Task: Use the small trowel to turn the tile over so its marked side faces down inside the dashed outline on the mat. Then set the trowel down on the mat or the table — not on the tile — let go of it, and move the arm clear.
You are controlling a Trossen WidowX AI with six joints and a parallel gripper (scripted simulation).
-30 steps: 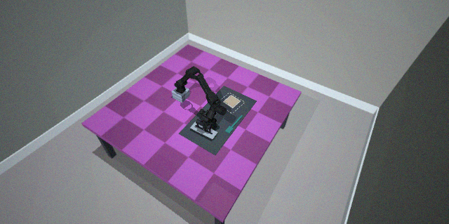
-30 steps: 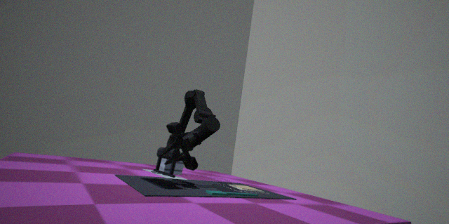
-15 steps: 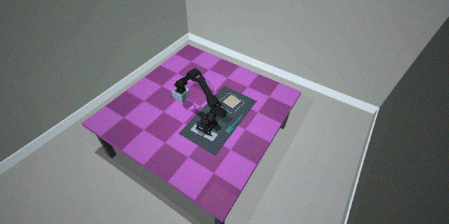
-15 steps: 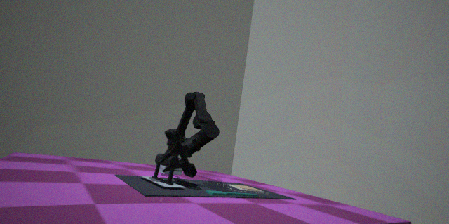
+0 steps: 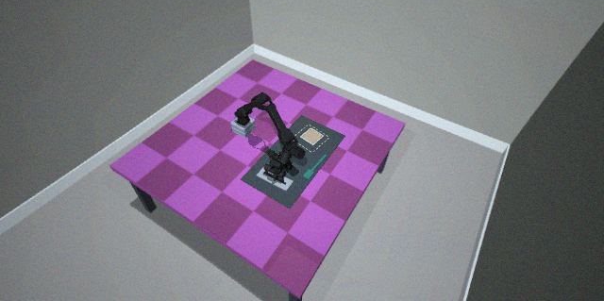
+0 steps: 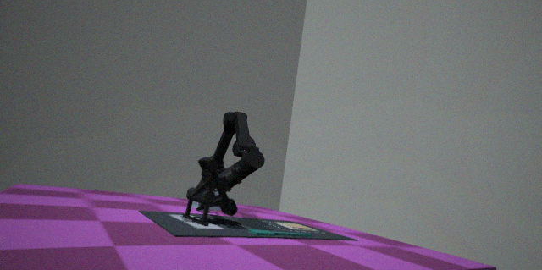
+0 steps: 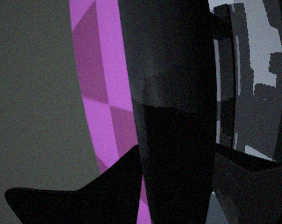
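Now: the trowel 30 mm to the left of my gripper tip and 10 mm below it. Round my gripper tip: tool-shaped bar: 200 mm to the left, 130 mm ahead, 50 mm below; then dark mat: 230 mm to the left, 70 mm below, 10 mm behind; then tile: 420 mm to the left, 50 mm below, 10 mm behind.
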